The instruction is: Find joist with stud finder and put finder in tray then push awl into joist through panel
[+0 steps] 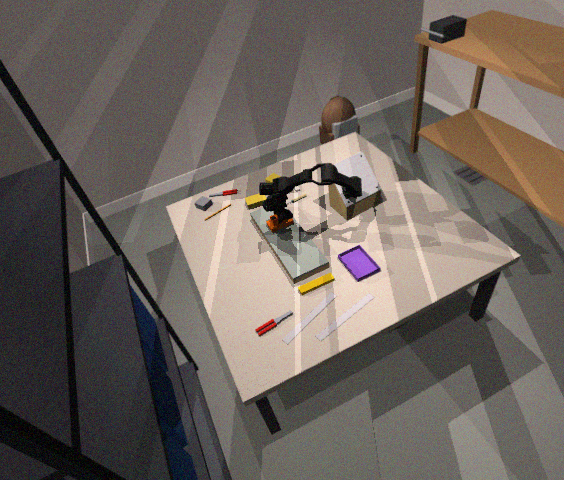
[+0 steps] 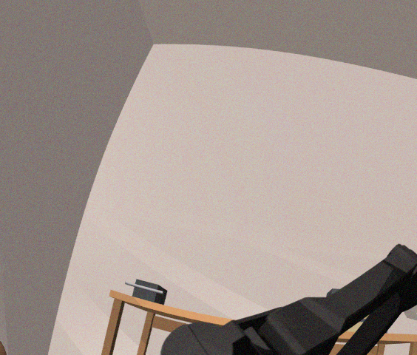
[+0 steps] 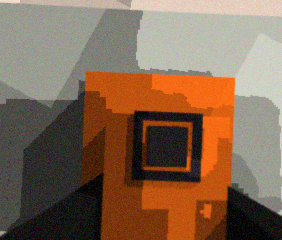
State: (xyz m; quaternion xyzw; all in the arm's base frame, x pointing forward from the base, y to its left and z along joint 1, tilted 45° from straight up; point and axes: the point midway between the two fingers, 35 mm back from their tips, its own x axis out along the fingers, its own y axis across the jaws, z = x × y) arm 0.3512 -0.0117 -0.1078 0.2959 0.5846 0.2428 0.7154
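My gripper tip is 41 cm to the right of the purple tray, 21 cm past it and 5 cm above it. Round my gripper tip: orange stud finder (2 cm above, 1 cm ahead); awl (17 cm behind, 16 cm to the right, 6 cm below); pencil (33 cm to the right, 23 cm ahead, 6 cm below).
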